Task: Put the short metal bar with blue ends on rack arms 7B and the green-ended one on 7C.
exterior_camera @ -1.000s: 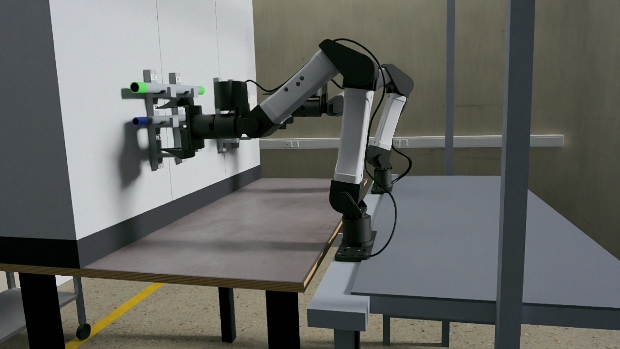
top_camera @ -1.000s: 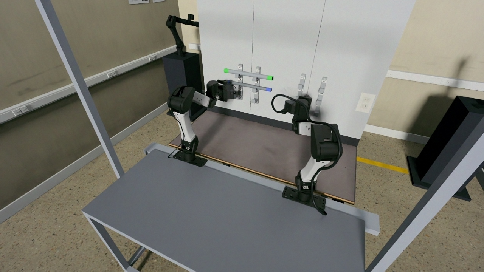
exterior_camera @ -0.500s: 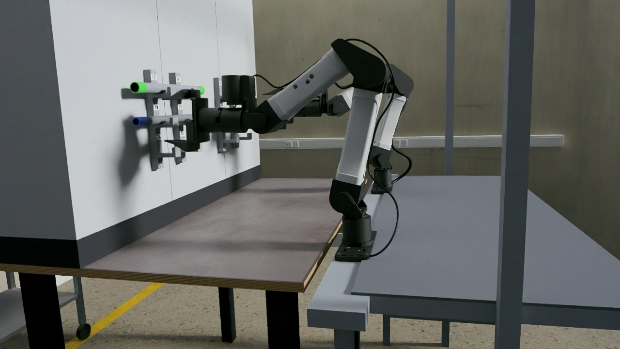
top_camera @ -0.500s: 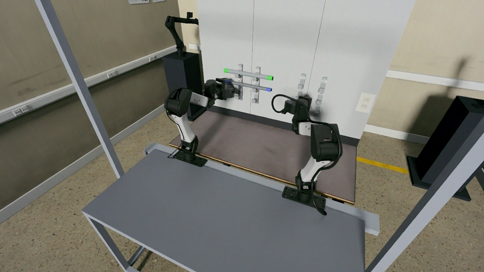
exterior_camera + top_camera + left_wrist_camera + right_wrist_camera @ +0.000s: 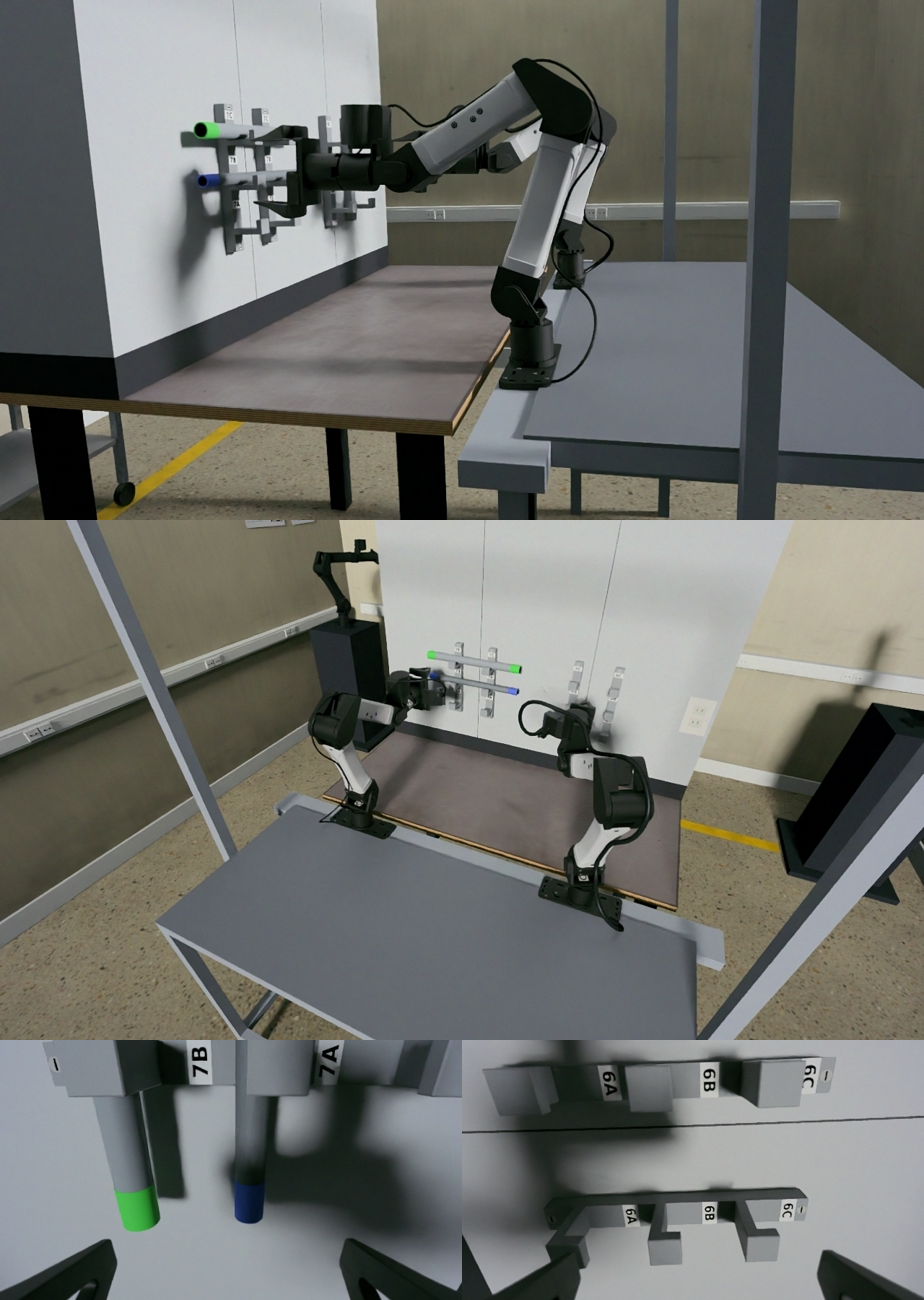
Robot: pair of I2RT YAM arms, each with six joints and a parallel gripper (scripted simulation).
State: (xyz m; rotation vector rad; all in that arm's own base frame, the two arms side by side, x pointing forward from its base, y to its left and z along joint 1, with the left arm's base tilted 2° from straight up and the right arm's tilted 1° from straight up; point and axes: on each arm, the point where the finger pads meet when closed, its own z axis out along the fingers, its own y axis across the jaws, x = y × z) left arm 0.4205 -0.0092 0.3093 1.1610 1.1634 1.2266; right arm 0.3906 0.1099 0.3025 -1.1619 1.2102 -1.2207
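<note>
My left gripper is now 80 mm short of the blue-ended bar, 130 mm to the left of it and 10 mm above it. The rest, counted from my left hand: white wall panel: 220 mm ahead, 320 mm to the right, 150 mm above; then wall socket plate: 120 mm ahead, 830 mm to the right; then green-ended bar: 70 mm ahead, 130 mm to the right, 70 mm above.
</note>
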